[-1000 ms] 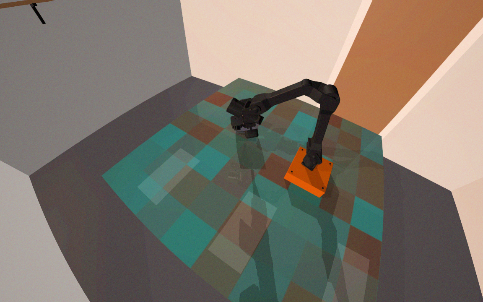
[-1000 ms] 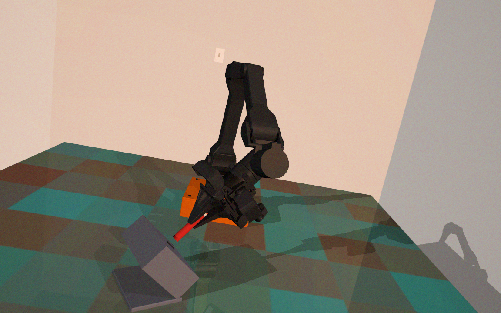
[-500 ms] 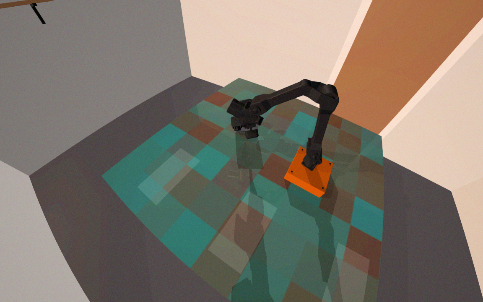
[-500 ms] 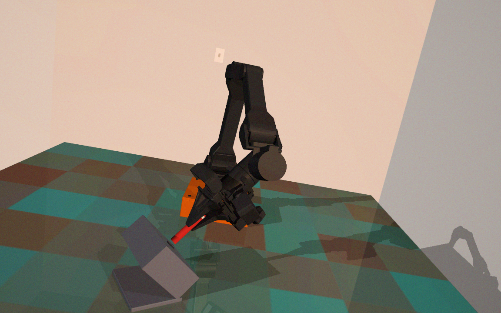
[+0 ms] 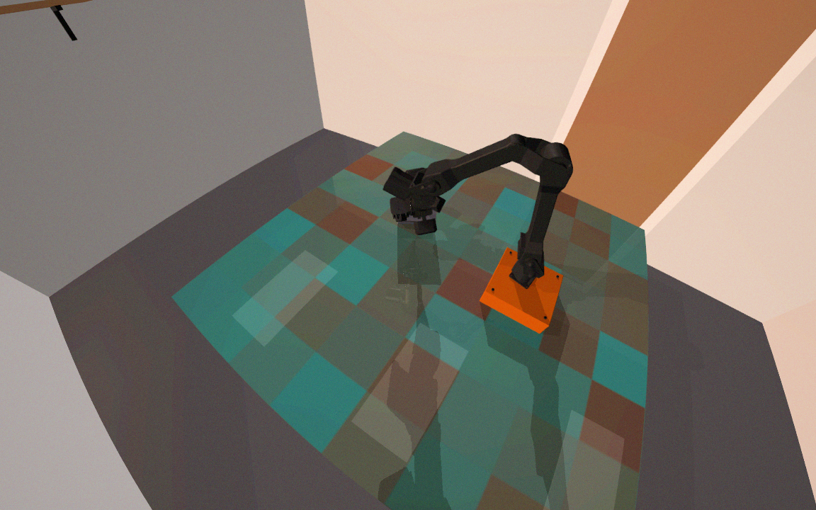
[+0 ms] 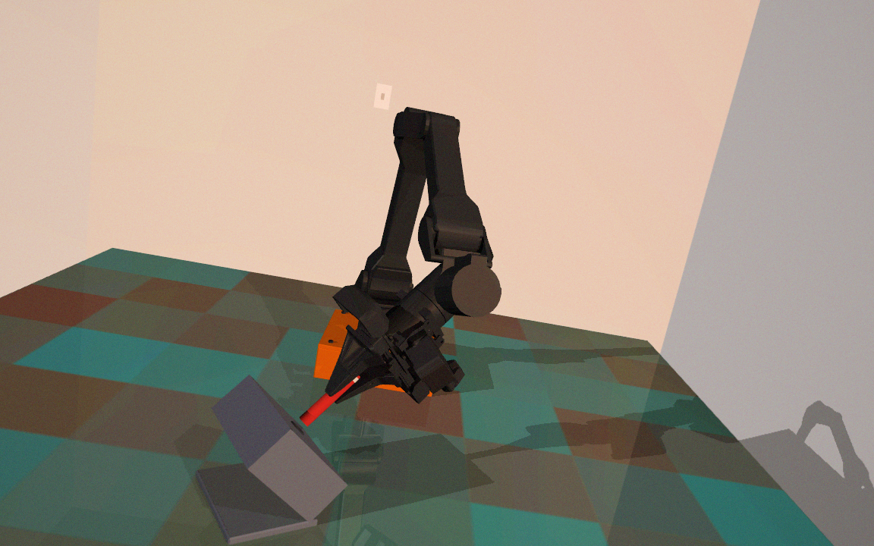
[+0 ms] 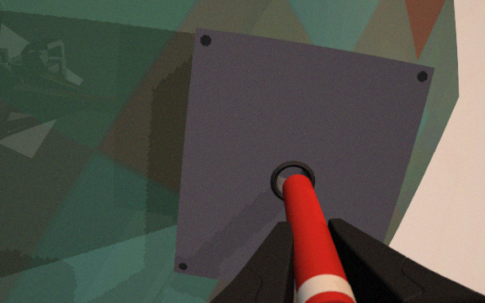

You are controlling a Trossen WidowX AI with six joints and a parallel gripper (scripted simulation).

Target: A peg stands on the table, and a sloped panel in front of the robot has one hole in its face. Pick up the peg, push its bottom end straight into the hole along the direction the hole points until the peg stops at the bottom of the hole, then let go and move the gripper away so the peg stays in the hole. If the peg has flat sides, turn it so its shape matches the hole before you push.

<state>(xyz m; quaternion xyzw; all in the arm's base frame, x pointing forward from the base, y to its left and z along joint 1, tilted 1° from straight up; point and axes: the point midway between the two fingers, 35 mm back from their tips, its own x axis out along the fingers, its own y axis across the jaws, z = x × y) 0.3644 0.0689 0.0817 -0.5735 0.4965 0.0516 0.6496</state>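
Right now the hole is 2 cm ahead of my gripper tip, 3 cm to the right of it and 4 cm below it. From my gripper tip the other things lie so: grey sloped panel: 4 cm ahead, 4 cm to the right, 5 cm below; flat foot plate: 5 cm ahead, 5 cm to the right, 12 cm below; red round peg: 1 cm behind, 1 cm to the left, 1 cm above.
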